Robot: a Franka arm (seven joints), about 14 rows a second.
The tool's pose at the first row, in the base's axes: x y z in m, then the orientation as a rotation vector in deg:
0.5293 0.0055 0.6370 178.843 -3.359 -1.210
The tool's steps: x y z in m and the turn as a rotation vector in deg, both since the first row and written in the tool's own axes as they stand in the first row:
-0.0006 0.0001 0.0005 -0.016 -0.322 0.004
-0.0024 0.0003 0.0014 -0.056 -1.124 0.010
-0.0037 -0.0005 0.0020 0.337 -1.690 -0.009
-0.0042 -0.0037 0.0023 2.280 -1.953 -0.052
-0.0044 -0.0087 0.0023 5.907 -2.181 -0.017
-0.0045 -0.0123 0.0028 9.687 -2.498 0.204
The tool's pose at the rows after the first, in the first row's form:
0.5287 0.0054 0.6365 178.829 -3.370 -1.713
0.5269 0.0053 0.6356 178.787 -3.390 -2.965
0.5256 0.0061 0.6350 179.174 -3.381 -3.845
0.5252 0.0093 0.6347 -178.725 3.329 4.190
0.5252 0.0143 0.6346 -175.088 3.355 4.349
0.5252 0.0179 0.6340 -171.290 3.655 4.624

